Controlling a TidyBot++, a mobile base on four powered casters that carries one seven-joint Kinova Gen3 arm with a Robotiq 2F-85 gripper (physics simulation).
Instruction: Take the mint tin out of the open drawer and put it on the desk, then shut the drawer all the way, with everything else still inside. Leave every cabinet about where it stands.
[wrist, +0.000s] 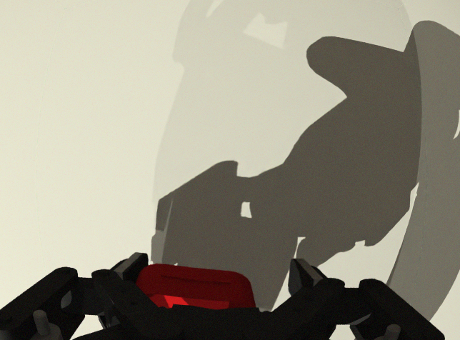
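Observation:
The red mint tin (195, 278) shows at the bottom of the wrist view, on the pale desk top (75, 130). Its red end and part of a brighter red face show; the rest is hidden behind the gripper. My gripper (218, 273) is open around the tin. The left fingertip is close to the tin's left side, and a clear gap separates the tin from the right fingertip. The drawer and its other contents do not show in this view.
Large dark and grey shadows of the arm and gripper fall across the middle and right of the pale surface. No desk edge or cabinet shows in this view.

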